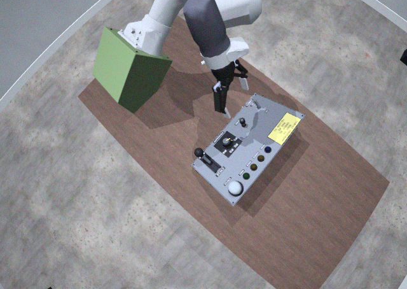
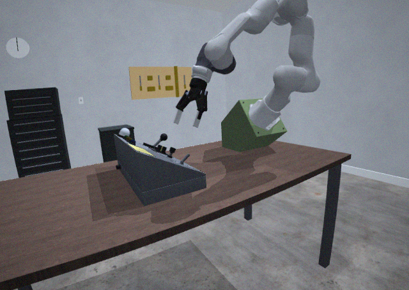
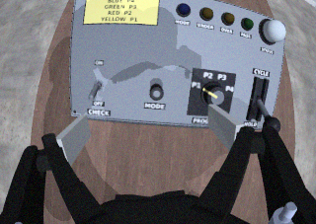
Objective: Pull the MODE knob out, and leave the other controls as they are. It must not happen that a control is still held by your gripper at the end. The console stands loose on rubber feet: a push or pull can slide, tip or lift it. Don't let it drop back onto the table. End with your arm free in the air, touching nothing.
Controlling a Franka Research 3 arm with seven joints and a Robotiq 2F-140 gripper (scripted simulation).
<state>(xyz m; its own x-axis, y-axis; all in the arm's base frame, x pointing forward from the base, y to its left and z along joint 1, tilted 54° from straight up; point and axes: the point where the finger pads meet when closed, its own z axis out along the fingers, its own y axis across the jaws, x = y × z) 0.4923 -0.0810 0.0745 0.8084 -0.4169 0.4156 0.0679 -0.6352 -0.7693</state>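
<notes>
Now: hand 70 mm short of the mode knob, 20 mm to the left of it and 120 mm above it. The rest, counted from my hand: program selector dial (70 mm ahead, 130 mm to the right, 120 mm below); then grey console (100 mm ahead, 80 mm to the right, 150 mm below); then toggle (80 mm ahead, 100 mm to the left, 130 mm below).
</notes>
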